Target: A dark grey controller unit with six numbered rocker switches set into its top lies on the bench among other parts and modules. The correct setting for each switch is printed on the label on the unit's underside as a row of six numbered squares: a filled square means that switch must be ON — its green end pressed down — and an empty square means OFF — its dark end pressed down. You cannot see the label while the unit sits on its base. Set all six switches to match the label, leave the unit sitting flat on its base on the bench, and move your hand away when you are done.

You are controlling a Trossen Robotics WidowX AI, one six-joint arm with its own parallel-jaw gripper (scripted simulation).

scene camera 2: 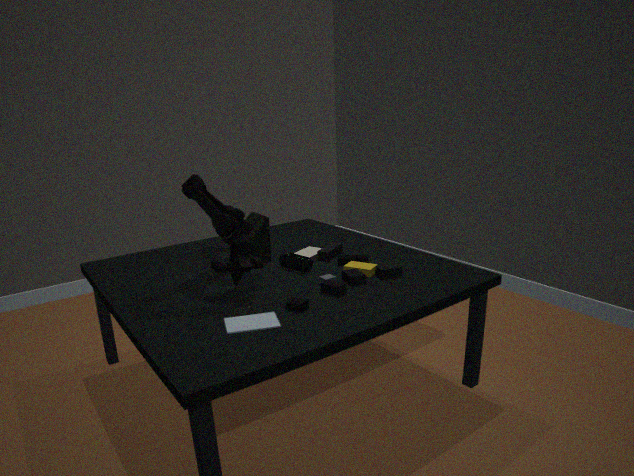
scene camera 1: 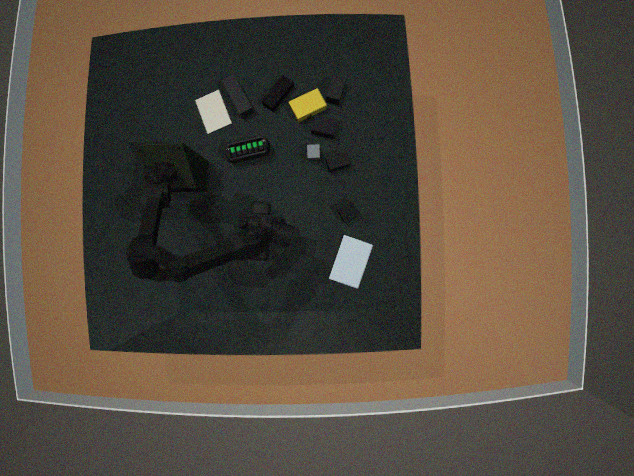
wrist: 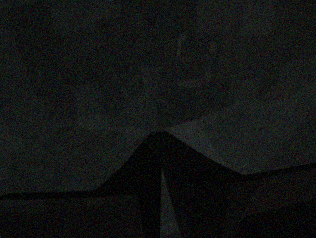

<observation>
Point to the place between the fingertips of my gripper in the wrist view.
158,138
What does my gripper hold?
Nothing.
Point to a yellow block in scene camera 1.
311,103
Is my gripper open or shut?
Shut.
</observation>
